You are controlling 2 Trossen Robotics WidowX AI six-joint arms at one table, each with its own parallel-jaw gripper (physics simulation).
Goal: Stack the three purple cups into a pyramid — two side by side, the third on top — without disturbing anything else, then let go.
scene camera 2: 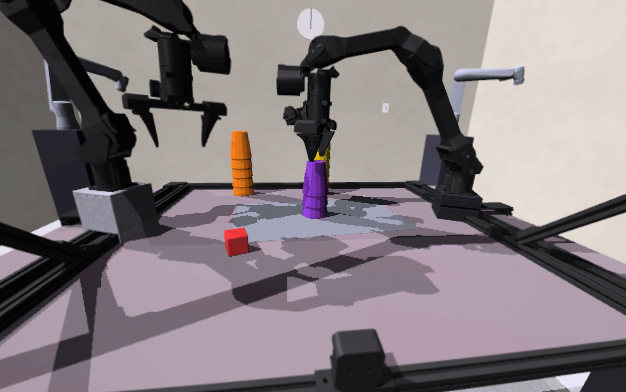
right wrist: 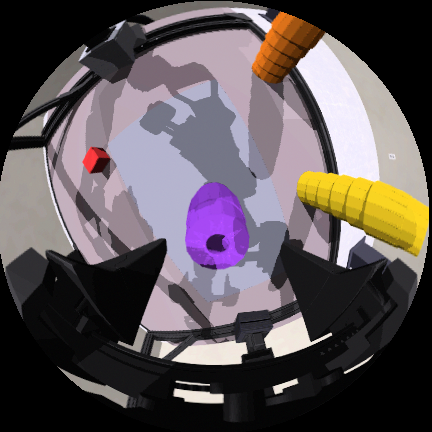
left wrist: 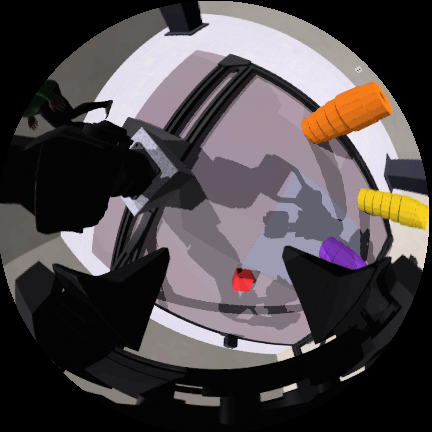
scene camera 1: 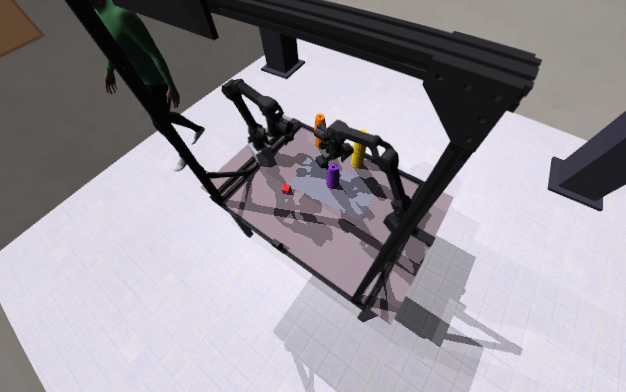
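Where they show: left gripper, fingertip midpoint: (scene camera 2: 181, 147) (left wrist: 227, 253) (scene camera 1: 277, 144); right gripper, fingertip midpoint: (scene camera 2: 316, 159) (right wrist: 225, 247) (scene camera 1: 334, 165); left arm's base, origin of the base link: (scene camera 2: 114, 186) (left wrist: 134, 170) (scene camera 1: 259, 145); right arm's base, origin of the base link: (scene camera 2: 457, 191) (right wrist: 253, 335) (scene camera 1: 400, 218).
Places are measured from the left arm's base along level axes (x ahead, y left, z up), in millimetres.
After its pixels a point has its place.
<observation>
The purple cups (scene camera 1: 333, 176) {x 437, y 207, z 4 mm} (scene camera 2: 315, 190) {x 419, y 191, z -26 mm} (left wrist: 342, 254) {x 379, y 219, z -24 mm} (right wrist: 216, 215) {x 390, y 224, z 45 mm} stand upright in one nested stack, narrow ends up, on the blue-grey mat (scene camera 1: 312, 187) {x 366, y 117, z -106 mm} (scene camera 2: 280, 231) {x 357, y 91, z -106 mm} (right wrist: 145, 185) {x 373, y 98, z -106 mm}. My right gripper (scene camera 2: 317, 156) {x 412, y 230, z 51 mm} (right wrist: 225, 247) {x 412, y 230, z 51 mm} is open and empty, pointing down at about the height of the stack's top. In the right wrist view the stack shows in the gap between its fingers. My left gripper (scene camera 2: 180, 146) {x 142, y 56, z 88 mm} (left wrist: 227, 253) {x 142, y 56, z 88 mm} is open and empty, high above the table, to the left of the stack. Its right finger hides part of the stack in the left wrist view.
A red cube (scene camera 1: 286, 189) {x 315, y -18, z -66 mm} (scene camera 2: 236, 242) {x 311, y -30, z -78 mm} (left wrist: 243, 280) {x 290, y -4, z -66 mm} (right wrist: 95, 160) {x 308, y 7, z -67 mm} lies by the mat's front left edge. A tall orange cup stack (scene camera 1: 320, 120) (scene camera 2: 242, 165) (left wrist: 347, 112) (right wrist: 287, 47) stands at the back. A yellow stack (scene camera 1: 357, 156) (left wrist: 392, 206) {x 362, y 401, z 31 mm} (right wrist: 360, 202) {x 380, y 395, z 45 mm} stands behind the purple one.
</observation>
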